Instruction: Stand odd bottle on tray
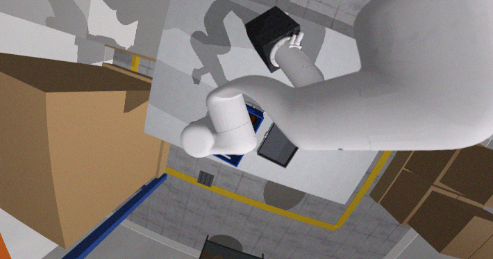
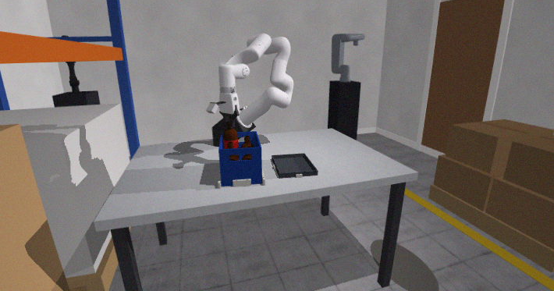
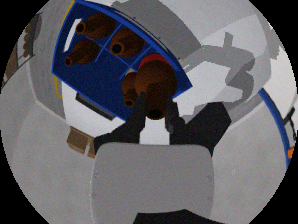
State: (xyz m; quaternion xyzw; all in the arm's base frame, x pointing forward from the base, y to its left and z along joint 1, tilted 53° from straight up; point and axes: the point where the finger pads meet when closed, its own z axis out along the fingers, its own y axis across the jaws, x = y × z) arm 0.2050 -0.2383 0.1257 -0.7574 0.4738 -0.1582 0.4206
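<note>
The glass bottle is 7 cm below my hand. The rest, counted from my hand: blue crate 9 cm ahead, 4 cm to the left, 15 cm below; dark tray 8 cm ahead, 31 cm to the left, 23 cm below.
</note>
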